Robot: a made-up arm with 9 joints. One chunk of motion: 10 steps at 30 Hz.
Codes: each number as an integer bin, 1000 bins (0 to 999) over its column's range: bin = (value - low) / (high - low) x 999, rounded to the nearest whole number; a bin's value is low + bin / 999 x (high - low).
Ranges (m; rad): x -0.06..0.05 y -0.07..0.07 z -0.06..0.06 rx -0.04..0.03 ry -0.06..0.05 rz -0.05..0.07
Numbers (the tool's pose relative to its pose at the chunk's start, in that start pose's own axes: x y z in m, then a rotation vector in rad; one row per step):
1: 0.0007 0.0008 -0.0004 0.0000 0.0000 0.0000
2: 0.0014 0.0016 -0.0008 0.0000 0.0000 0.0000
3: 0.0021 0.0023 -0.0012 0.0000 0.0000 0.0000
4: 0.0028 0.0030 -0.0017 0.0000 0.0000 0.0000
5: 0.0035 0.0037 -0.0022 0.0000 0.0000 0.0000
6: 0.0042 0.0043 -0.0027 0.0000 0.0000 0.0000
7: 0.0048 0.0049 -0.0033 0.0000 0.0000 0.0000
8: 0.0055 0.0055 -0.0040 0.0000 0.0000 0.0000
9: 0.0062 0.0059 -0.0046 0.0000 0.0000 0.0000
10: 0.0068 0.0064 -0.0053 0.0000 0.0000 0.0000
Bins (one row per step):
1: 551 505 496 571 545 416
2: 558 511 493 571 545 416
3: 564 516 490 571 545 416
4: 570 521 485 571 545 416
5: 577 526 481 571 545 416
6: 583 530 477 571 545 416
7: 589 534 472 571 545 416
8: 595 539 466 571 545 416
9: 601 542 461 571 545 416
10: 607 545 455 571 545 416

